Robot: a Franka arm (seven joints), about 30 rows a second.
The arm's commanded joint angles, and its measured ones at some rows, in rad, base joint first. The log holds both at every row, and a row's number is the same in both.
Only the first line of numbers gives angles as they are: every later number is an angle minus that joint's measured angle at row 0.
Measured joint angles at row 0:
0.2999, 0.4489, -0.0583, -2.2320, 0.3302, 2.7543, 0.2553
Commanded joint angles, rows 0 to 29:
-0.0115, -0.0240, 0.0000, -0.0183, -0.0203, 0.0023, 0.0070
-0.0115, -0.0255, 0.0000, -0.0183, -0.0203, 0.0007, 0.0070
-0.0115, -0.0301, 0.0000, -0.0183, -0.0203, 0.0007, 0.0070
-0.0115, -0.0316, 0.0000, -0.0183, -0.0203, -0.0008, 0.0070
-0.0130, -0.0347, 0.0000, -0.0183, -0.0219, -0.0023, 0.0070
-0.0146, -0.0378, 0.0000, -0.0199, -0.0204, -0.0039, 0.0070
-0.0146, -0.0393, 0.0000, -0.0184, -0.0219, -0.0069, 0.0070
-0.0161, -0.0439, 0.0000, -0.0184, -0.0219, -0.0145, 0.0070
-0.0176, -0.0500, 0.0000, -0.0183, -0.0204, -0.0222, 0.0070
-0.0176, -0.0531, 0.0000, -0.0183, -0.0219, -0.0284, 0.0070
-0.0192, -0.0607, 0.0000, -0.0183, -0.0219, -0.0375, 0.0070
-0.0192, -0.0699, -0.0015, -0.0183, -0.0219, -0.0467, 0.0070
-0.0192, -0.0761, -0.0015, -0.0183, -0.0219, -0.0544, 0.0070
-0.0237, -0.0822, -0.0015, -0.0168, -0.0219, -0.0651, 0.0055
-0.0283, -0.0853, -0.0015, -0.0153, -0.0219, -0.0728, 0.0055
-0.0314, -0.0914, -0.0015, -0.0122, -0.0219, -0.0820, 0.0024
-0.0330, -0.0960, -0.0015, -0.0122, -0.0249, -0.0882, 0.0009
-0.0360, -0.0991, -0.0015, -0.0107, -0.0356, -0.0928, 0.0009
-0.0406, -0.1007, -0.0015, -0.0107, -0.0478, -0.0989, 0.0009
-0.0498, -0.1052, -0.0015, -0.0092, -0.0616, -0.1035, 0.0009
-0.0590, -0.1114, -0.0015, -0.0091, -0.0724, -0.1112, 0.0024
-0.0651, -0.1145, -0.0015, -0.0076, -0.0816, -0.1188, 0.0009
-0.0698, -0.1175, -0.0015, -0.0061, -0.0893, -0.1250, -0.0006
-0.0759, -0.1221, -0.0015, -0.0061, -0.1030, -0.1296, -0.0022
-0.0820, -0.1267, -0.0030, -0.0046, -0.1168, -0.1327, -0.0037
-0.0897, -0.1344, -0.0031, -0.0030, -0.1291, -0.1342, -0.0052
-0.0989, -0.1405, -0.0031, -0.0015, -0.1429, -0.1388, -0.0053
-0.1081, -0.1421, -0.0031, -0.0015, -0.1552, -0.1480, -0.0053
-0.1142, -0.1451, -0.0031, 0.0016, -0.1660, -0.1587, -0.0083
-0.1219, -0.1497, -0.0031, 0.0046, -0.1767, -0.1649, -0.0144
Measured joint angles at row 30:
-0.0829, -0.1063, -0.0050, 0.0062, -0.1143, -0.1145, -0.0020
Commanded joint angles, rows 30 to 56:
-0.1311, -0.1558, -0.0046, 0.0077, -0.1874, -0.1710, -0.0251
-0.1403, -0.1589, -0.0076, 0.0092, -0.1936, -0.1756, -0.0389
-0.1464, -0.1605, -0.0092, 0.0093, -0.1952, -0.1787, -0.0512
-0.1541, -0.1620, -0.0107, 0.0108, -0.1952, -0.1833, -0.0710
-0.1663, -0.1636, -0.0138, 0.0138, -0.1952, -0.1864, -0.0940
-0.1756, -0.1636, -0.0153, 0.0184, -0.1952, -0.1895, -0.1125
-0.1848, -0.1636, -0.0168, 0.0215, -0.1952, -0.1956, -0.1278
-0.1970, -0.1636, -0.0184, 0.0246, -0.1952, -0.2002, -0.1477
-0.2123, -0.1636, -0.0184, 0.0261, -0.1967, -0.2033, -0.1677
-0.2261, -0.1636, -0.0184, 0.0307, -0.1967, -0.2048, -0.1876
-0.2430, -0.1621, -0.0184, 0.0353, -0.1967, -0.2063, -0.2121
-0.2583, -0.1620, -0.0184, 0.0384, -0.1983, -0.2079, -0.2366
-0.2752, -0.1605, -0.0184, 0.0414, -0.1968, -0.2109, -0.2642
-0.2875, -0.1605, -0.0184, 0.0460, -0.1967, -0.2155, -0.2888
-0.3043, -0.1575, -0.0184, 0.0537, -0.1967, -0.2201, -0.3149
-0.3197, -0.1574, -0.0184, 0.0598, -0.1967, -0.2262, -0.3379
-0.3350, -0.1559, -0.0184, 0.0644, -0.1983, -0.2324, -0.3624
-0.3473, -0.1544, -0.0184, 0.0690, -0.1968, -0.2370, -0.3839
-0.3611, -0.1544, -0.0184, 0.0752, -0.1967, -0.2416, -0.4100
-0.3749, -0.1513, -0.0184, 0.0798, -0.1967, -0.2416, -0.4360
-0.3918, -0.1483, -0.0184, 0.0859, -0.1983, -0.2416, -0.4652
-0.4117, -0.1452, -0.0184, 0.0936, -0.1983, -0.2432, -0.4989
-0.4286, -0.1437, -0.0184, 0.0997, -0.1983, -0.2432, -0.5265
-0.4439, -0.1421, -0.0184, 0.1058, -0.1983, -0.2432, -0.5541
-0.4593, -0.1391, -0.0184, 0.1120, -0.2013, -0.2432, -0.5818
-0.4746, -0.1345, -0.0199, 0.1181, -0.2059, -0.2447, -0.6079
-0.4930, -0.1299, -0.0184, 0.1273, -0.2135, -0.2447, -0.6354
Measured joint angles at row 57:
-0.4188, -0.1465, -0.0265, 0.0805, -0.1758, -0.2173, -0.5209
